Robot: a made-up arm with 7 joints.
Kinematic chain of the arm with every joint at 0, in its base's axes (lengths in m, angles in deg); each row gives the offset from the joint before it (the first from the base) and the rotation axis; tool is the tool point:
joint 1: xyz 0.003 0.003 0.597 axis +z
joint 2: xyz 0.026 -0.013 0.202 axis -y
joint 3: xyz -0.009 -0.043 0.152 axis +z
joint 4: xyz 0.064 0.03 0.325 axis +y
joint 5: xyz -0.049 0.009 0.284 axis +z
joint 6: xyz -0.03 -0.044 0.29 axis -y
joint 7: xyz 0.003 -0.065 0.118 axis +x
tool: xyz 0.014 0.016 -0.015
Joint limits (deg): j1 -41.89..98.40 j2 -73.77..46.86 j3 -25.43..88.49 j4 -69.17..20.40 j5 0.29..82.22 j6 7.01..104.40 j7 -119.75..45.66
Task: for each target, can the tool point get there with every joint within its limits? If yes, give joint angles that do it. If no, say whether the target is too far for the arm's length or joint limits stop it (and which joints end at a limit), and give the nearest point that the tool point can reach.
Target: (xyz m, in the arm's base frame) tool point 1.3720 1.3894 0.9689
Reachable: no: too far | nearest point 0.8480 0.8588 0.9423 | short by 0.746 m
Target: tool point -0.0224 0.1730 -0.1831
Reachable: no: joint limits stop it (at a limit: joint 1, joint 2, joint 4, joint 5, joint 7) | nearest point -0.4829 0.5066 0.7461 | short by 1.089 m
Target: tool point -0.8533 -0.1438 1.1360
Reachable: yes | joints 5.88 32.78 -9.28 -60.05 14.98 15.41 -94.08
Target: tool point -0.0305 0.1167 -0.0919
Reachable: no: joint limits stop it (at a limit: joint 1, joint 2, joint 4, joint 5, joint 6, joint 7) | nearest point -0.4972 0.4912 0.7446 | short by 1.029 m
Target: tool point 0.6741 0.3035 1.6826
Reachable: yes | joints 37.18 -41.07 33.36 -2.07 6.60 54.90 6.79
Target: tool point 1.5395 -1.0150 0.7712
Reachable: no: too far | nearest point 1.0009 -0.6581 0.8262 | short by 0.648 m
